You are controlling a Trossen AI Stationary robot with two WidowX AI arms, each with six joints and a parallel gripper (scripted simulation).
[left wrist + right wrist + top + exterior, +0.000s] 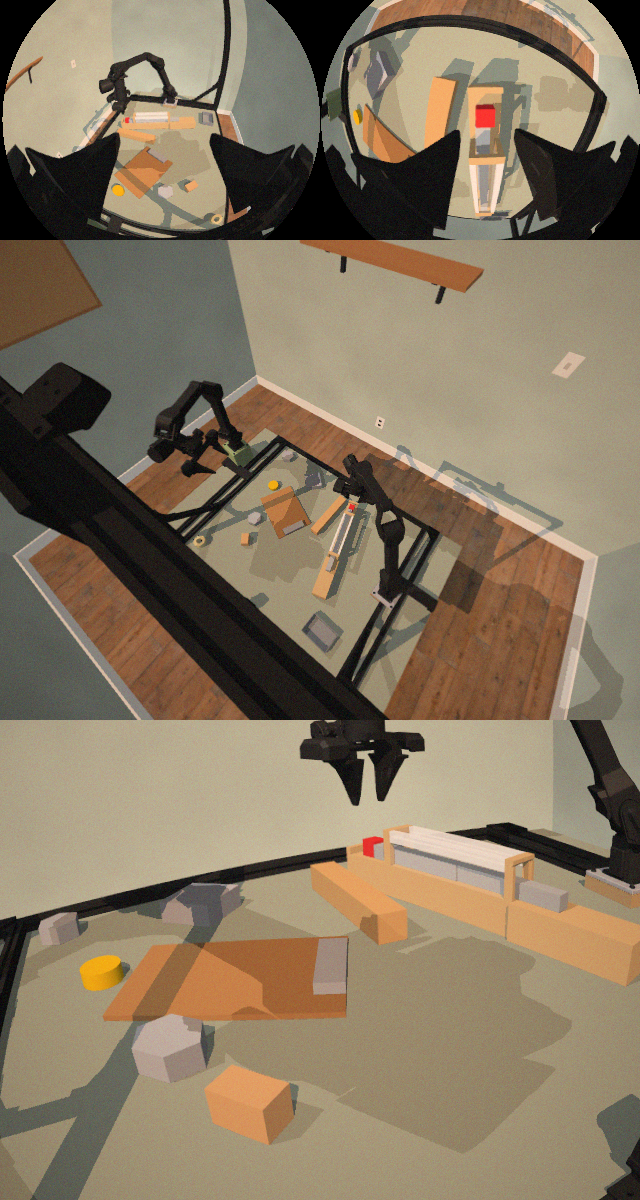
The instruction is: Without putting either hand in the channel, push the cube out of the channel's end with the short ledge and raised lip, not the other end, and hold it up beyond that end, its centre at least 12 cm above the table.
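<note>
My right hand is 100 mm above the red cube and 10 mm past it. Also, from my right hand: channel (140 mm behind, 100 mm below, 60 mm to the right); then tan bar (140 mm below, 90 mm behind, 60 mm to the left); then yellow disc (380 mm to the left, 170 mm behind, 150 mm below).
</note>
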